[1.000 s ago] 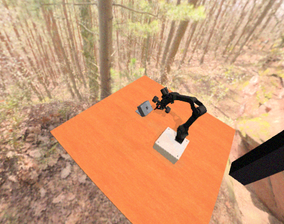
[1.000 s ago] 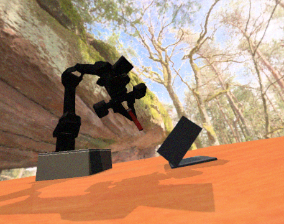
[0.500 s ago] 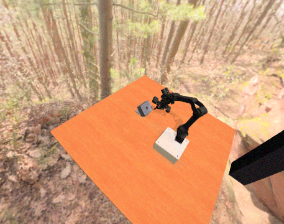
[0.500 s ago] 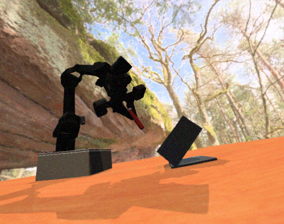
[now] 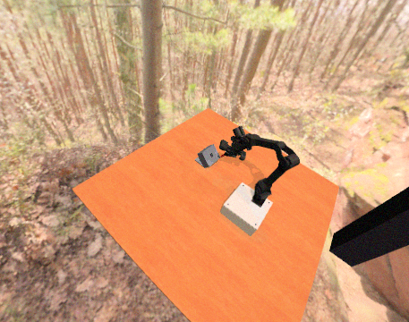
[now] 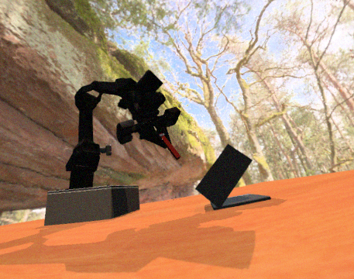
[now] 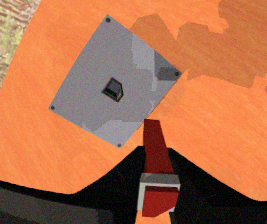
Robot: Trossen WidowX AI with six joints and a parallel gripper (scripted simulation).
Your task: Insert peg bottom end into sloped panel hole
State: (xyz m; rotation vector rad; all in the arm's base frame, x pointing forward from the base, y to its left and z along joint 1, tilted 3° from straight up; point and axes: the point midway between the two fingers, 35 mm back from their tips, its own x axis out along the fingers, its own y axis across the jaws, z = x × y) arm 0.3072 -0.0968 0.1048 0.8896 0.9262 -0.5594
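The sloped panel is 11 cm ahead of my gripper tip and 9 cm below it. Also, from my gripper tip: red square-sided peg: 1 cm behind, 2 cm above; then flat foot plate: 13 cm ahead, 15 cm below.
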